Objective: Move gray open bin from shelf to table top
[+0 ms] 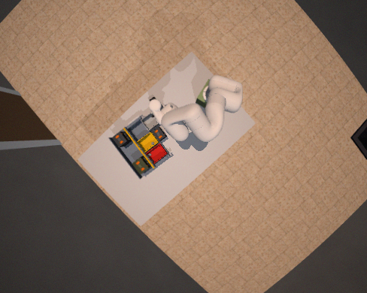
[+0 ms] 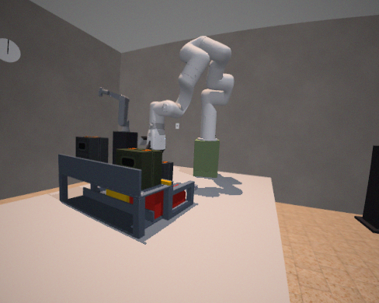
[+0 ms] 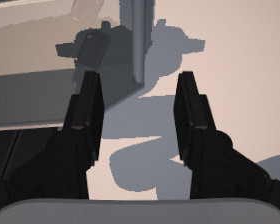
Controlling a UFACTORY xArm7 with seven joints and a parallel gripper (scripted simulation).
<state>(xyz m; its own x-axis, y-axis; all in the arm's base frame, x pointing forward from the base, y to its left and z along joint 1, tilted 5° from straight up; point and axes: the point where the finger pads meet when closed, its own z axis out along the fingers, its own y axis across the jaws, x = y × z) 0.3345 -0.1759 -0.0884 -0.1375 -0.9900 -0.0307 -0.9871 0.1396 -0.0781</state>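
Now: hand 8 cm short of the gray open bin, 1 cm to the left of it and 7 cm above it. From my hand the other things lie so: red bin: 27 cm ahead, 19 cm to the left, 7 cm below; yellow bin: 26 cm ahead, 8 cm to the left, 7 cm below.
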